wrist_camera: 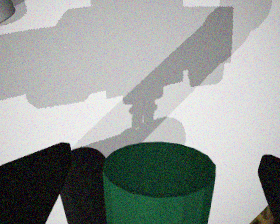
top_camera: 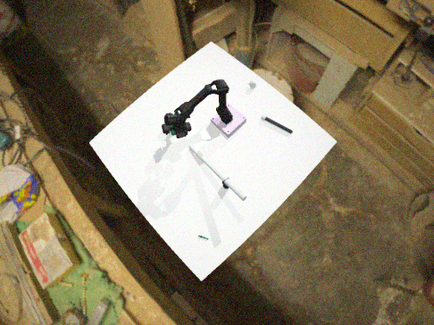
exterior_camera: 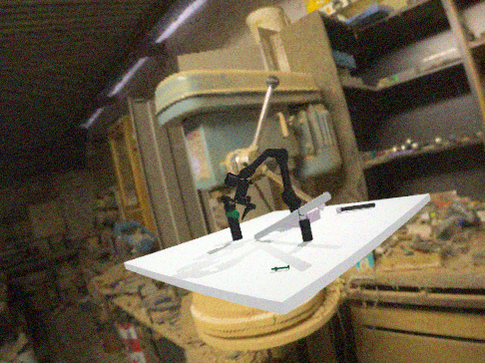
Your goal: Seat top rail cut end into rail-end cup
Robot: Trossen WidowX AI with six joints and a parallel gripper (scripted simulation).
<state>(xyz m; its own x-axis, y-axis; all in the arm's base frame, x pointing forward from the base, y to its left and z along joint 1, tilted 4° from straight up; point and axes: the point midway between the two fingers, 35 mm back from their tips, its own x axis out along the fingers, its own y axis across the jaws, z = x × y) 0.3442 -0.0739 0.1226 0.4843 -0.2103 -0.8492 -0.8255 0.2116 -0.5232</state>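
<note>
The green rail-end cup is 20 mm to the right of my gripper tip, 20 mm behind it and 10 mm above it. Also, from my gripper tip: green brace band: 50 mm to the right, 30 mm behind, 20 mm above; then smaller black post: 440 mm to the left, 100 mm behind, 30 mm below; then small green bolt: 640 mm to the left, 210 mm ahead, 130 mm below.
</note>
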